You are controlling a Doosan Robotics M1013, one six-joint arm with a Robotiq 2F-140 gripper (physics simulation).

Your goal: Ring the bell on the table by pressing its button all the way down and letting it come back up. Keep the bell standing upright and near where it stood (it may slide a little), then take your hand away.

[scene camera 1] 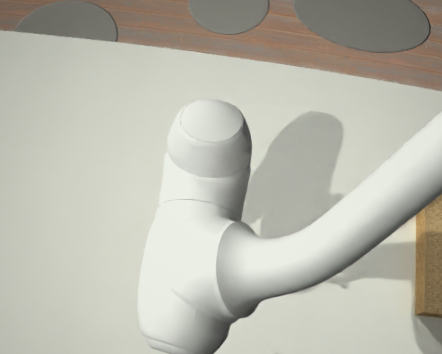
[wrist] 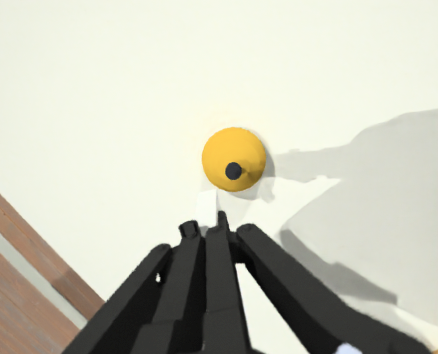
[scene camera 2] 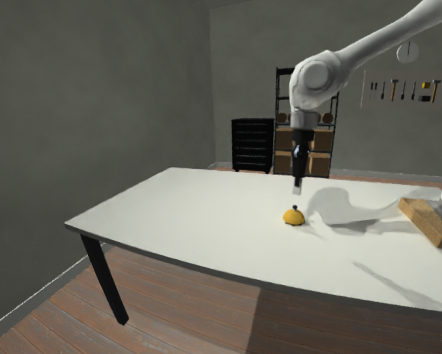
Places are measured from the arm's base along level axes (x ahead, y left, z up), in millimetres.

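Pixels of known places: gripper, fingertip midpoint: [wrist: 211, 205] [scene camera 2: 296, 194].
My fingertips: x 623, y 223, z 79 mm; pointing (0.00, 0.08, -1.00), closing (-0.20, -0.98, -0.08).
Note:
Ahead of a thing's pixels: the offset from my fingertips to its top centre. Level surfaces: height alone.
The yellow dome bell {dy -22, dx +3, dz -62 mm} [scene camera 2: 293, 217] [wrist: 225, 145] stands upright on the white table {dz -128 mm} [scene camera 2: 200, 215]. Its black button {dy -22, dx +3, dz -62 mm} [scene camera 2: 295, 207] [wrist: 233, 171] sticks up from the top. My gripper [scene camera 2: 297, 190] [wrist: 211, 205] is shut and empty, pointing down. In scene camera 2 its pale tips are a little above the button, with a gap between. In the wrist view the tips appear just below and left of the bell. In scene camera 1 the arm hides the bell and the gripper.
A tan wooden block [scene camera 1: 431, 260] [scene camera 2: 422, 220] lies on the table at the right. The white arm [scene camera 1: 200, 250] [scene camera 2: 320, 80] reaches in from the right. A black drawer cabinet [scene camera 2: 252, 145] and a shelf rack [scene camera 2: 276, 100] stand behind the table.

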